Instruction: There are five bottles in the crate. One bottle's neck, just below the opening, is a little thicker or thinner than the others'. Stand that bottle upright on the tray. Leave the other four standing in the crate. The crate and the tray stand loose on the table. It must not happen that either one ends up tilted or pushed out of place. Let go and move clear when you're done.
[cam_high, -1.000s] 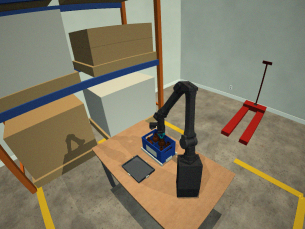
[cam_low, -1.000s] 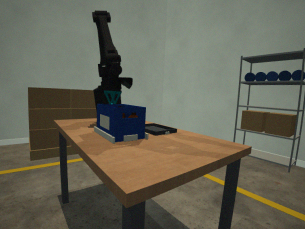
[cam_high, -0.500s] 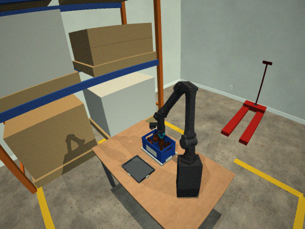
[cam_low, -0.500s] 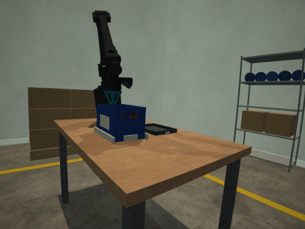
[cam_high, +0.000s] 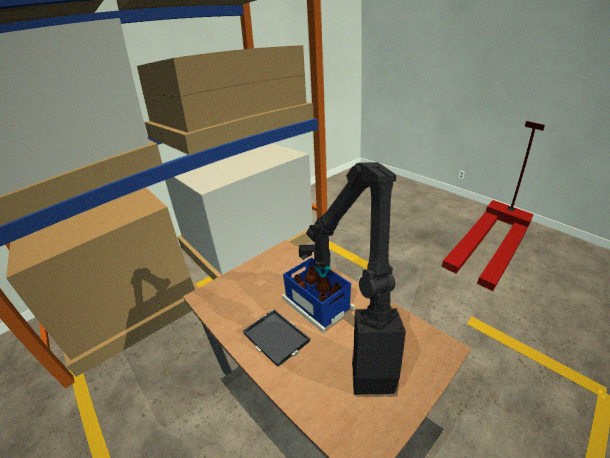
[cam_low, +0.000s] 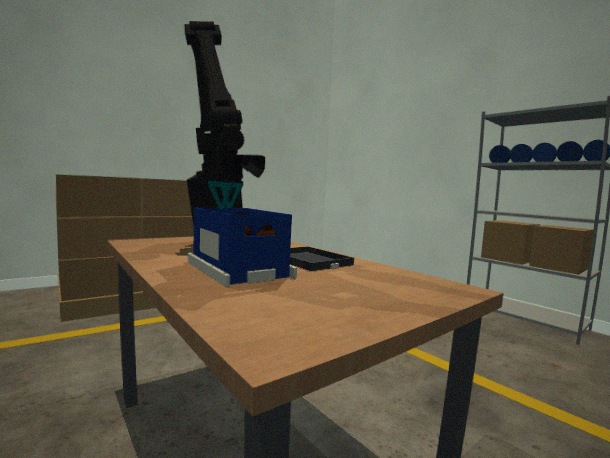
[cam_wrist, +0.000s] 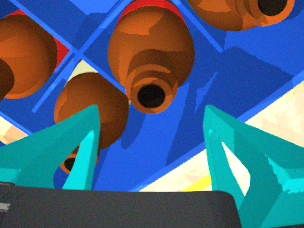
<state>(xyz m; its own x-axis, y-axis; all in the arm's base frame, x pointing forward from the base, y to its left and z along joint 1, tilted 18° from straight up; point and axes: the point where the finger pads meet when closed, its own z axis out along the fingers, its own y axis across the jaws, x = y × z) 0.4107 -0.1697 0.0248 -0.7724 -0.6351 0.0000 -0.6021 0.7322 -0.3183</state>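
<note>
My hand is 11 cm above the crate, 4 cm to the right of it and 1 cm short of it. Also, from my hand: bottle: 10 cm below, 10 cm ahead, 8 cm to the left; dark tray: 32 cm to the left, 18 cm below, 2 cm ahead.
</note>
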